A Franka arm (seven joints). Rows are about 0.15 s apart.
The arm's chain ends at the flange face. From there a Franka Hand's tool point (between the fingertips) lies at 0.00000 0.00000 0.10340 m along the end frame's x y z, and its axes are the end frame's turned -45 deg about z.
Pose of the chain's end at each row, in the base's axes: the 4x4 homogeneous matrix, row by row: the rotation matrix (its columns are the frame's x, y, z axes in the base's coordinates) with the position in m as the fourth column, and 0 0 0 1 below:
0.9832, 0.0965, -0.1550, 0.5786; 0.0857, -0.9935, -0.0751, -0.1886; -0.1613, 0.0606, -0.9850, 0.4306; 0, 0, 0, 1
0.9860, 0.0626, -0.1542, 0.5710; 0.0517, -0.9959, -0.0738, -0.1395; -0.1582, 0.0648, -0.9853, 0.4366; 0, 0, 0, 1
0.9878, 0.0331, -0.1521, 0.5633; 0.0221, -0.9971, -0.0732, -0.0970; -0.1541, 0.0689, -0.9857, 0.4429; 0, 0, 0, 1
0.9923, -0.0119, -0.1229, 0.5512; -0.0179, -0.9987, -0.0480, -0.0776; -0.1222, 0.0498, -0.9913, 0.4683; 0, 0, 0, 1
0.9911, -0.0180, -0.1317, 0.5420; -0.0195, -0.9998, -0.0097, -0.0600; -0.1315, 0.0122, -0.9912, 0.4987; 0, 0, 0, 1
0.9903, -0.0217, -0.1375, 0.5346; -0.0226, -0.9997, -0.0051, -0.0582; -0.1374, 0.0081, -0.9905, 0.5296; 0, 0, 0, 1
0.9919, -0.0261, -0.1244, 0.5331; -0.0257, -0.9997, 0.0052, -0.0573; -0.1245, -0.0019, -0.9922, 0.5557; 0, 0, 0, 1
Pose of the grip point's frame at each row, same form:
0.6270, 0.7635, -0.1550, 0.5626; 0.7631, -0.6419, -0.0751, -0.1964; -0.1569, -0.0712, -0.9850, 0.3288; 0, 0, 0, 1
0.6529, 0.7415, -0.1542, 0.5551; 0.7408, -0.6677, -0.0738, -0.1471; -0.1577, -0.0660, -0.9853, 0.3347; 0, 0, 0, 1
0.6751, 0.7219, -0.1521, 0.5476; 0.7207, -0.6894, -0.0732, -0.1046; -0.1577, -0.0602, -0.9857, 0.3410; 0, 0, 0, 1
0.7101, 0.6932, -0.1229, 0.5385; 0.6935, -0.7188, -0.0480, -0.0826; -0.1216, -0.0512, -0.9913, 0.3658; 0, 0, 0, 1
0.7135, 0.6881, -0.1317, 0.5284; 0.6932, -0.7208, -0.0097, -0.0610; -0.1016, -0.0844, -0.9912, 0.3962; 0, 0, 0, 1
0.7156, 0.6849, -0.1375, 0.5204; 0.6909, -0.7229, -0.0051, -0.0587; -0.1029, -0.0914, -0.9905, 0.4272; 0, 0, 0, 1
0.7198, 0.6829, -0.1244, 0.5202; 0.6887, -0.7251, 0.0052, -0.0568; -0.0867, -0.0894, -0.9922, 0.4531; 0, 0, 0, 1

